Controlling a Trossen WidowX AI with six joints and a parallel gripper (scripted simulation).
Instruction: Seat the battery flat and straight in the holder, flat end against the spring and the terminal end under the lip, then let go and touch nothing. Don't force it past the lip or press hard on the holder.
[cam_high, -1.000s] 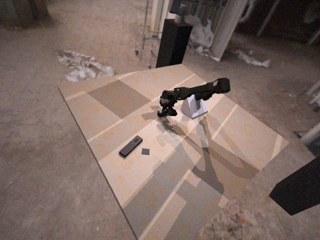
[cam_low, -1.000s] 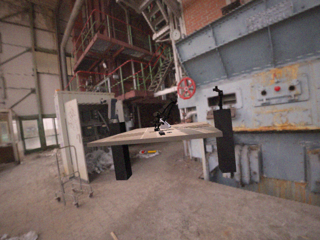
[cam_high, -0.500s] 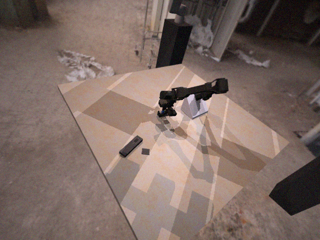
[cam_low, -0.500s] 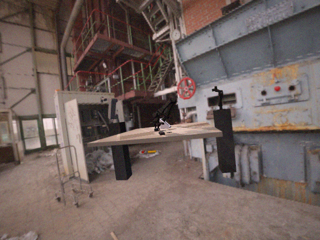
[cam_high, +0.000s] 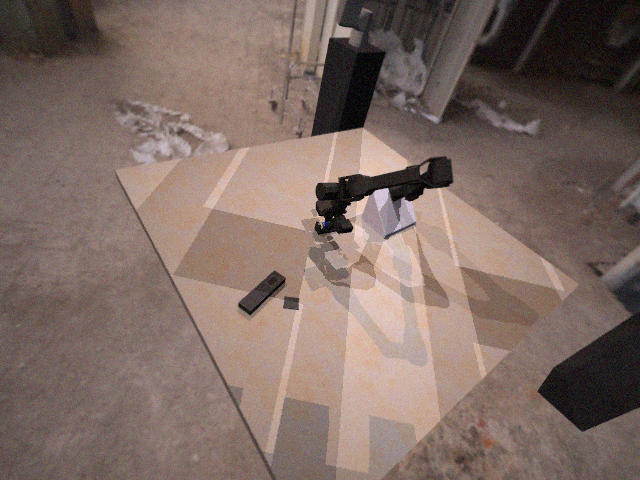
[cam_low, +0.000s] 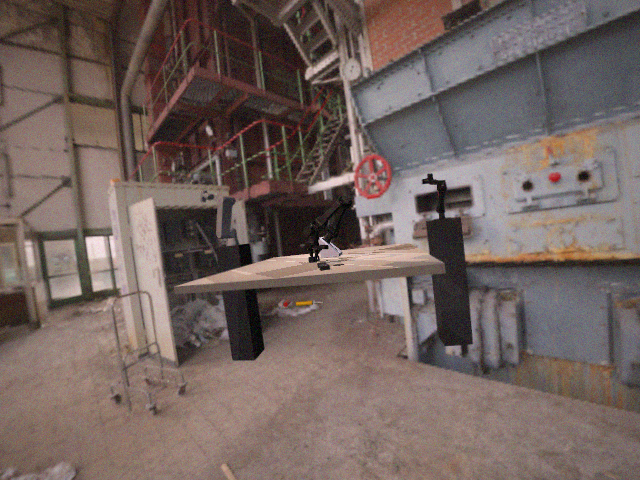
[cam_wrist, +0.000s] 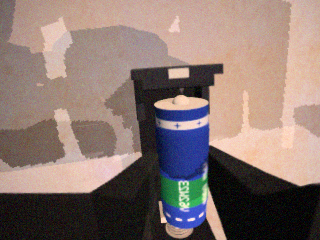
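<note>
Right now my gripper tip is 10 mm below the battery. From my gripper tip the other things lie so: dark square piece (310 mm ahead, 200 mm to the left, 10 mm below).
</note>
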